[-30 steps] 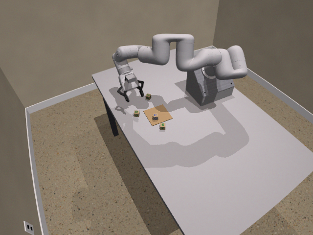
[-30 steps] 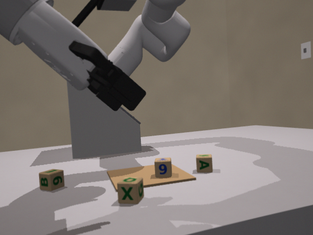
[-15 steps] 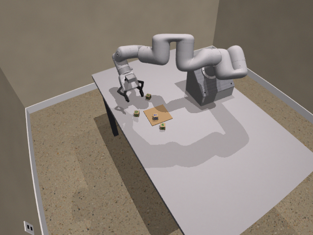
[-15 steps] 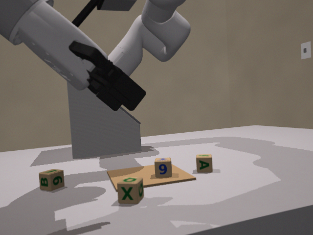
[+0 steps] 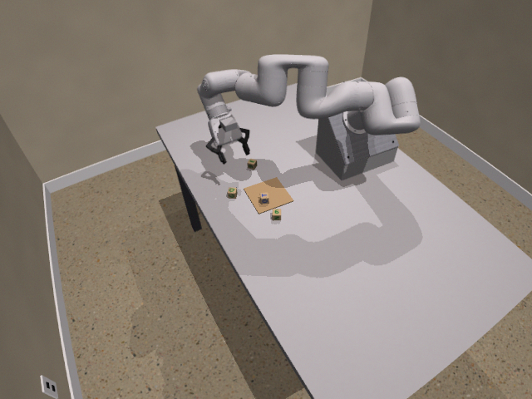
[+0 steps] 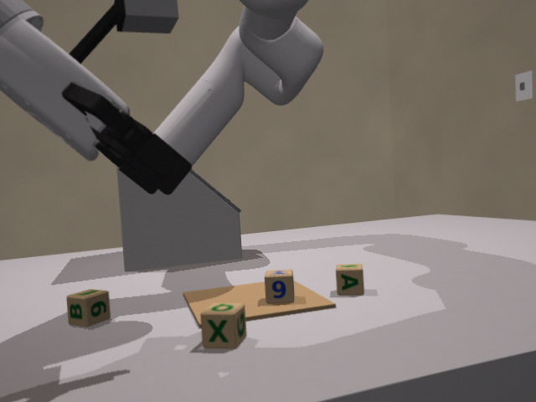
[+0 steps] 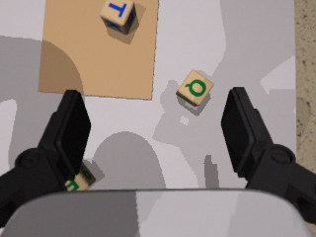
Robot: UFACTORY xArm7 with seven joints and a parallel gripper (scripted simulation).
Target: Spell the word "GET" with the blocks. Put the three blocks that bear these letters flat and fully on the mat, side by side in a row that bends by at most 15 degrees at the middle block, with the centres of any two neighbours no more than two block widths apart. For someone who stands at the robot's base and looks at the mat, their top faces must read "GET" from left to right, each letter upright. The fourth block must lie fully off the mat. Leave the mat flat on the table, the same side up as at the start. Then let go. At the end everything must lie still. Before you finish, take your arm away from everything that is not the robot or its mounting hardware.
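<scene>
My hand is 4 cm short of the wooden block, 4 cm to the right of it and 13 cm above it. Also, from my hand: tan mat: 9 cm behind, 9 cm to the left, 14 cm below.
</scene>
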